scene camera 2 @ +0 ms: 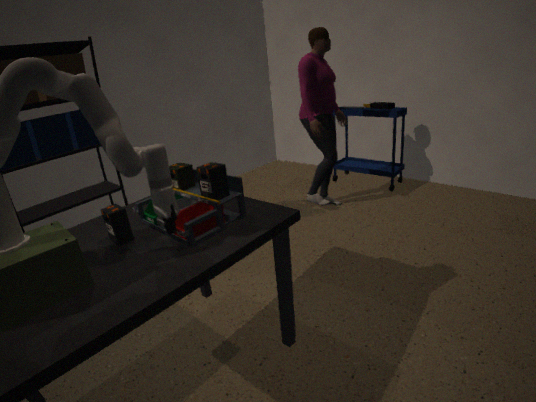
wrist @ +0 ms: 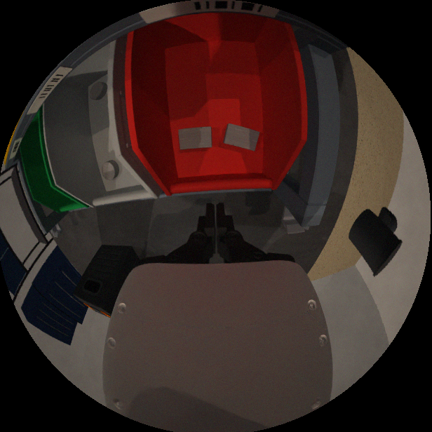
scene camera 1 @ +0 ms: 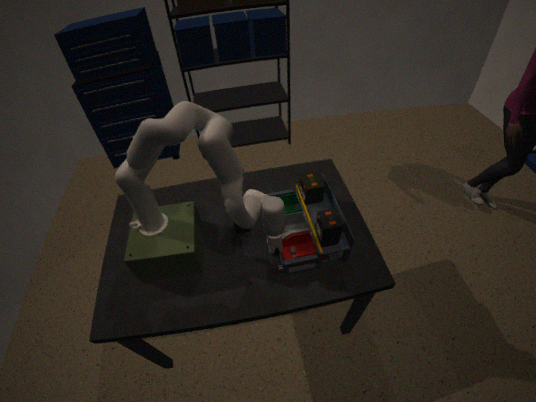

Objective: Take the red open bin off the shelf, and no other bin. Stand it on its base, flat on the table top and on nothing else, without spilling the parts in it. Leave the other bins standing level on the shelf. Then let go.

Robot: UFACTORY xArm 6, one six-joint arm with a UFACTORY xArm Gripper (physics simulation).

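Places are measured from the arm's base along level axes (x ahead, y left, z up), in metres.
Pixels of known places: gripper, fingertip midpoint: (scene camera 2: 171, 232) (scene camera 1: 275, 253); arm's base, origin of the base link: (scene camera 2: 10, 246) (scene camera 1: 153, 225).
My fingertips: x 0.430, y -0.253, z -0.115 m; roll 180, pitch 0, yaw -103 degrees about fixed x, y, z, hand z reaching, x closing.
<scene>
Ahead of a thing's pixels: the offset from my fingertips to its top centre. "spot": to the spot under its first point. Level surfaces: height alone.
The red open bin (scene camera 1: 298, 244) (scene camera 2: 199, 217) (wrist: 190, 65) stands on the lower level of the grey-blue shelf @[spot: dx +0.064, dy -0.095, dz +0.046 m] (scene camera 1: 300, 260) (wrist: 325, 125), at its right end in the wrist view. Two small grey parts (wrist: 195, 138) (wrist: 242, 136) lie in it. A light grey bin (wrist: 102, 131) stands beside it, and a green bin @[dx +0.152, dy +0.191, dz +0.042 m] (scene camera 1: 290, 204) (scene camera 2: 150, 212) (wrist: 40, 170) stands past that. My gripper (wrist: 215, 215) is shut and empty, its fingertips together close to the red bin's front lip. In the scene views the fingers are small and dark. Contact with the lip cannot be told.
Two dark boxes with orange marks @[dx +0.247, dy +0.173, dz +0.159 m] (scene camera 1: 312, 188) @[dx +0.199, dy -0.053, dz +0.184 m] (scene camera 1: 329, 229) stand on the shelf's upper level, behind the yellow rail @[dx +0.180, dy +0.071, dz +0.073 m] (scene camera 1: 308, 215). Another dark box @[dx -0.072, dy +0.222, dz +0.092 m] (scene camera 2: 117, 225) (wrist: 107, 275) stands on the table @[dz -0.040 m] (scene camera 1: 225, 300) in front of the shelf. The arm's green base block (scene camera 1: 172, 247) is farther back.
</scene>
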